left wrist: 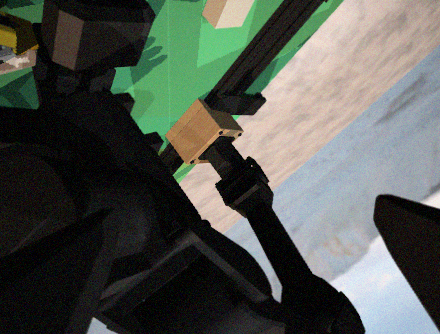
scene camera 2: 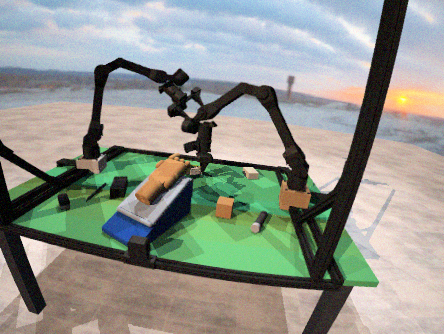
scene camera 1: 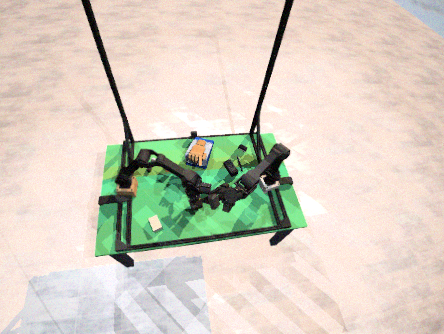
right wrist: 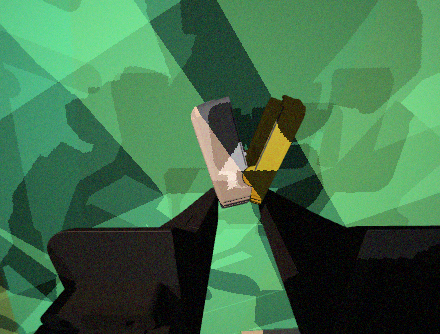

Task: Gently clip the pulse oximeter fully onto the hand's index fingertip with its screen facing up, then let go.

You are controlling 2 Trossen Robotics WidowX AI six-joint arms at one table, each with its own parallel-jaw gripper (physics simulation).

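Seen in the pictures: left gripper, fingertip midpoint: (left wrist: 246,214) (scene camera 1: 204,196); right gripper, fingertip midpoint: (left wrist: 37,39) (scene camera 2: 202,171) (scene camera 1: 192,200) (right wrist: 237,193); left arm's base, link origin: (scene camera 2: 91,156) (scene camera 1: 269,180); right arm's base, link origin: (left wrist: 216,147) (scene camera 2: 296,187) (scene camera 1: 125,183).
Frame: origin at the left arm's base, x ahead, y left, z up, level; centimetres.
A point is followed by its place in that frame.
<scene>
The pulse oximeter (right wrist: 238,152) {y -4.7, x 46.6, z -0.4 cm} (scene camera 2: 195,170) {y -6.4, x 47.0, z -1.3 cm} has a white half and a yellow half, splayed apart in a V. My right gripper (right wrist: 237,193) {y -4.4, x 49.9, z -2.3 cm} (scene camera 2: 204,164) {y -4.4, x 49.9, z -2.3 cm} (scene camera 1: 197,203) {y -4.4, x 49.9, z -2.3 cm} points down at the green table and is shut on the oximeter's hinge end. In scene camera 2 it hangs just right of the fingertips of the tan hand (scene camera 2: 161,179) {y -35.5, x 36.2, z 7.1 cm} (scene camera 1: 198,152) {y -28.2, x 37.9, z 9.6 cm}. The hand lies on a blue and grey wedge stand (scene camera 2: 128,228) {y -46.1, x 28.5, z -2.8 cm} (scene camera 1: 209,144) {y -38.7, x 26.4, z 0.5 cm}. My left gripper (scene camera 2: 185,99) (scene camera 1: 222,199) is open and empty, high above the table near the right arm's wrist.
A tan cube (scene camera 2: 224,207) {y -34.8, x 55.8, z -1.9 cm}, a dark cylinder (scene camera 2: 258,222) {y -40.8, x 65.7, z -3.4 cm} and a beige block (scene camera 2: 250,172) {y -1.6, x 72.7, z -2.9 cm} (scene camera 1: 155,222) {y 1.6, x 73.4, z -2.9 cm} lie on the table. A black box (scene camera 2: 118,187) {y -23.3, x 19.3, z -2.5 cm} (scene camera 1: 230,167) {y -18.6, x 18.9, z -2.5 cm}, a pen (scene camera 2: 95,191) {y -22.5, x 10.3, z -5.1 cm} and a small black piece (scene camera 2: 63,201) {y -34.3, x 4.5, z -2.9 cm} lie near the left arm's base. A black frame rims the table.
</scene>
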